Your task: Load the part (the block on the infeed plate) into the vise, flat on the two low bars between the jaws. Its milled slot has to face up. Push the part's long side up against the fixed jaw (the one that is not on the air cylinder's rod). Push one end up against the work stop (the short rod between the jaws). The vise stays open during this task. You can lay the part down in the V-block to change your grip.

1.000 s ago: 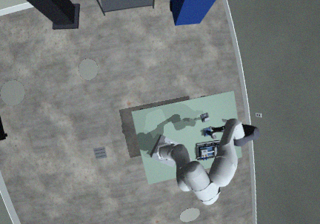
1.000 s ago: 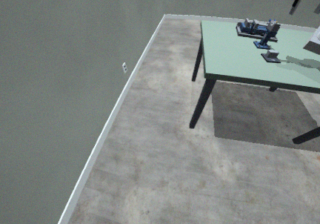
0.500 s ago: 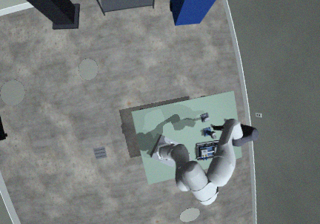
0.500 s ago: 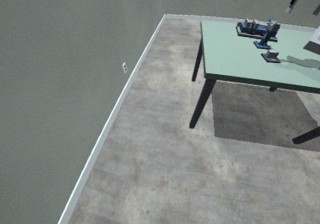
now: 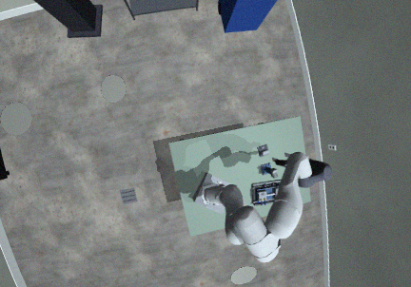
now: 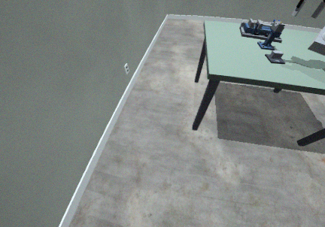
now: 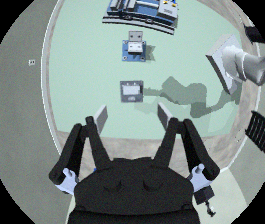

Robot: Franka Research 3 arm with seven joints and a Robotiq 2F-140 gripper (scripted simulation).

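Right now my hand is 24 cm above the part and 1 cm to the left of it. Round my hand: vise 36 cm to the right, 22 cm below, 5 cm ahead.
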